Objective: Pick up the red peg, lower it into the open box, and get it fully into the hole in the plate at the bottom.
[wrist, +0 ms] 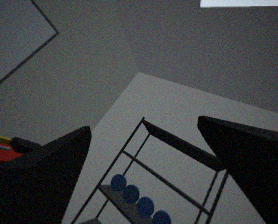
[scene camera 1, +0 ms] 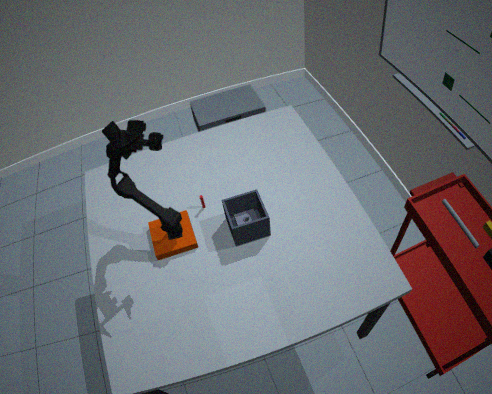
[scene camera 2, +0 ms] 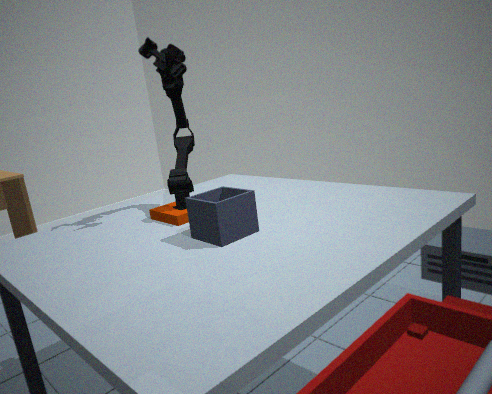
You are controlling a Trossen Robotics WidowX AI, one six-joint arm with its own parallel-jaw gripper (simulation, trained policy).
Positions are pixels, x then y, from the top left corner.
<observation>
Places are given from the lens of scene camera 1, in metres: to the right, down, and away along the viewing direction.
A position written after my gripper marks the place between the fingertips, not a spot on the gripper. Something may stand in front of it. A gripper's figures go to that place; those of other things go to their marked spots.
my gripper [scene camera 1: 151, 135]: -0.30, -0.20, 1.14
dark box [scene camera 1: 251, 231]: 0.02, 0.14, 1.54
</observation>
